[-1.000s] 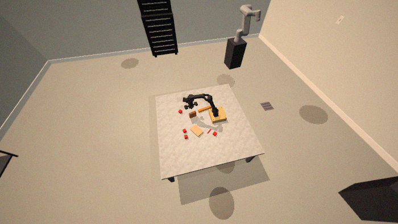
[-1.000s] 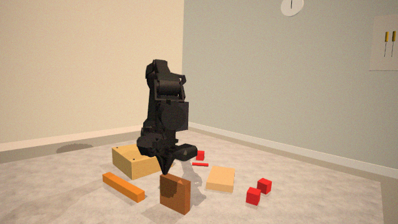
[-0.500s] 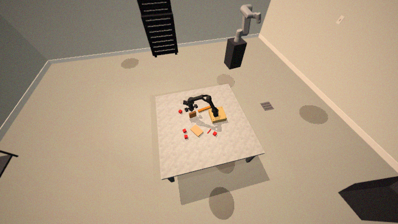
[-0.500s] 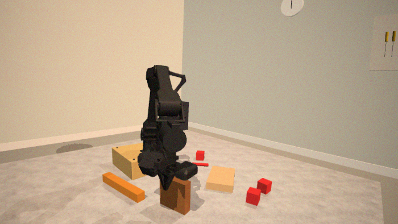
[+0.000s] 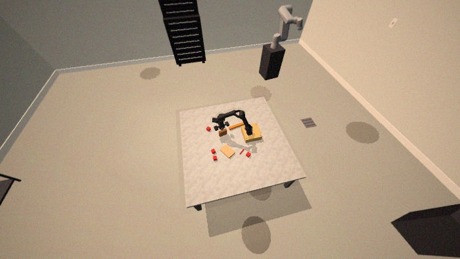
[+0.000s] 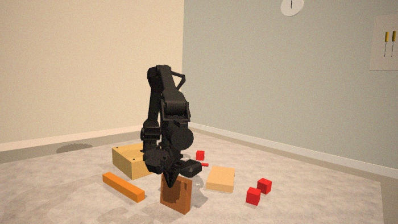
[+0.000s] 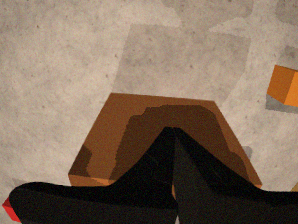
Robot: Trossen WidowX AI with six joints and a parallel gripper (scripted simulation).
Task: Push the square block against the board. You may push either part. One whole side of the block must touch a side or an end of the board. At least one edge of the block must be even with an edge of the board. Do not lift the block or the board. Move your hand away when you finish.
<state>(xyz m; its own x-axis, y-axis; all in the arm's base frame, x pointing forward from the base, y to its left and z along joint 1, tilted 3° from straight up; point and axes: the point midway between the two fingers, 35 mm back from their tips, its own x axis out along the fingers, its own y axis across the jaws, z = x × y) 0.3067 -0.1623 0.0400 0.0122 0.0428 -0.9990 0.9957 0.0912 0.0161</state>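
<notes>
Now: the brown square block 2 cm to the left of my gripper tip and 3 cm below it. Round my gripper tip: thin red stick: 13 cm behind, 34 cm to the left, 7 cm below; long orange board: 22 cm behind, 4 cm to the right, 7 cm below; tan block: 3 cm ahead, 27 cm to the left, 7 cm below.
</notes>
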